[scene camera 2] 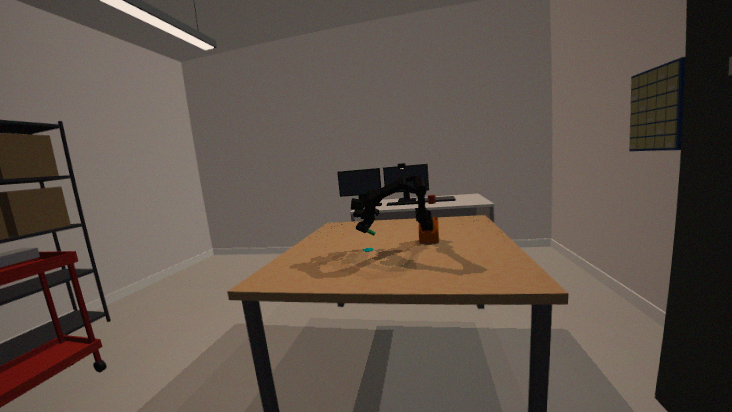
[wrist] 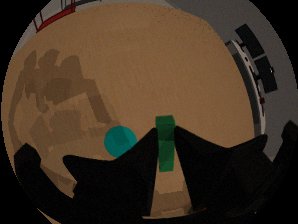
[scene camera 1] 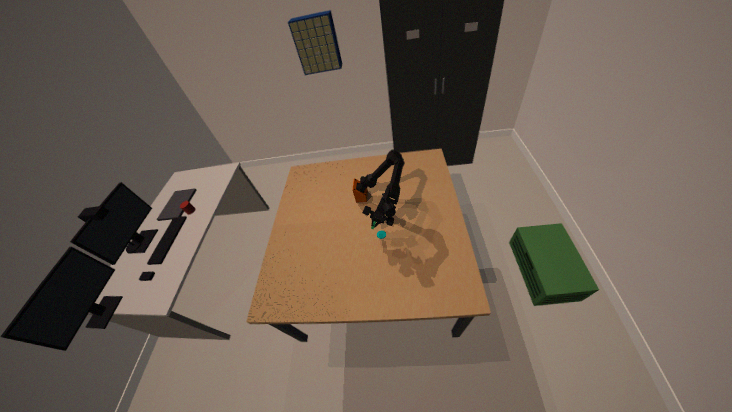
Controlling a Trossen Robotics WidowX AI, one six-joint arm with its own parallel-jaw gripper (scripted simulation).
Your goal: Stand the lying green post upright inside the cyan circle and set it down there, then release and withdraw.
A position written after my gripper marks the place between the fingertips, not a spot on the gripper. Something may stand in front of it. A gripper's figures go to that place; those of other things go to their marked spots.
Scene:
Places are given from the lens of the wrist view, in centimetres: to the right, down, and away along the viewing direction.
my gripper (wrist: 165, 131): 1, 2, 10
green post (wrist: 165, 124): 1, 1, 9
cyan circle (wrist: 118, 140): -6, 5, 18
The marked spots on the green post and the cyan circle are 12 cm apart.

